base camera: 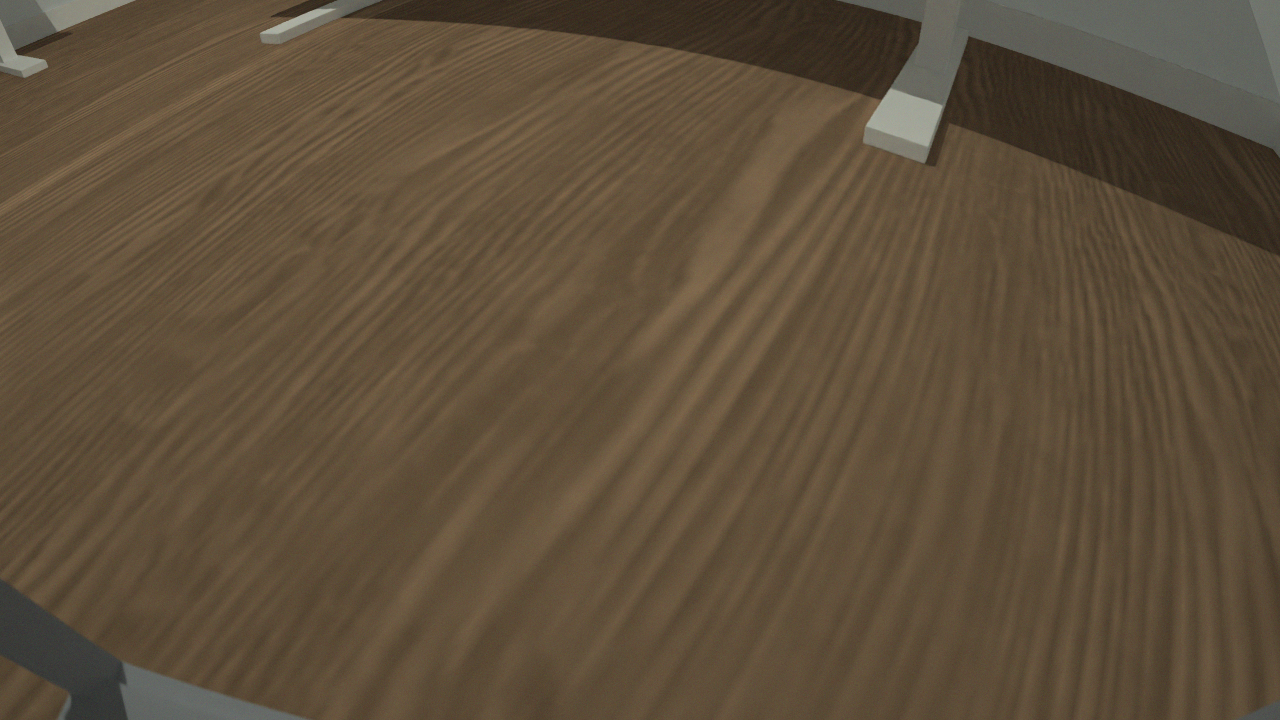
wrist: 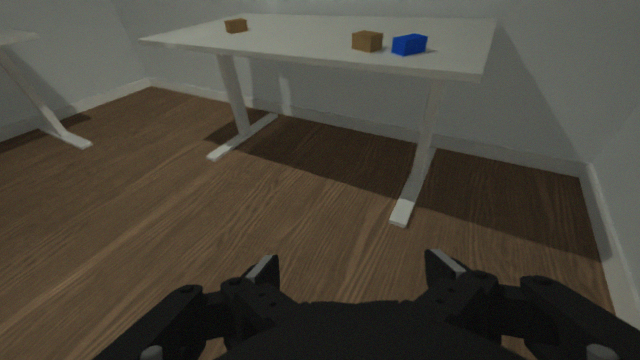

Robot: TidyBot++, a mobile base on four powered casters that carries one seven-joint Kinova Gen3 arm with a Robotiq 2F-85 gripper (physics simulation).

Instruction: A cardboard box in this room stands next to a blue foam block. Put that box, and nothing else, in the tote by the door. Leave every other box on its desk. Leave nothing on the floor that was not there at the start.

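Places are measured from the arm's base along level axes (x ahead, y left, z up), in millimetres.
Where they show: gripper, fingertip midpoint: [wrist: 350,268].
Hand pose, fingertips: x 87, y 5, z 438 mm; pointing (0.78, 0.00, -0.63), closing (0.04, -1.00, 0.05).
After its pixels a point has its place.
In the wrist view, a brown cardboard box [wrist: 367,41] @(x 990, y -71, z 357 mm) stands on the white desk [wrist: 310,37] @(x 1257, y 153, z 324 mm), near its front edge and right of the middle. A blue foam block [wrist: 409,45] @(x 931, y -198, z 353 mm) stands just to the right of that box, with a small gap between them. Another brown box [wrist: 236,26] @(x 1427, y 530, z 351 mm) stands near the left end of the same desk. My gripper [wrist: 350,268] @(x 87, y 5, z 438 mm) is open and empty, over the floor in front of the desk and apart from it. The tote by the door does not show in either view.
The desk's right foot [base camera: 902,123] @(x 863, y -258, z -371 mm) [wrist: 402,212] @(x 884, y -273, z -372 mm) and left foot [base camera: 304,21] @(x 1405, y 822, z -371 mm) [wrist: 225,149] @(x 1447, y 813, z -372 mm) reach out over the wooden floor. Part of a second desk [wrist: 17,37] @(x 1555, y 1853, z 320 mm) shows at the far left, with its foot [wrist: 75,140] @(x 1584, y 2030, z -371 mm) [base camera: 22,66] @(x 1539, y 1968, z -371 mm). A wall [wrist: 615,145] @(x 1120, y -1224, z -159 mm) stands at the right.
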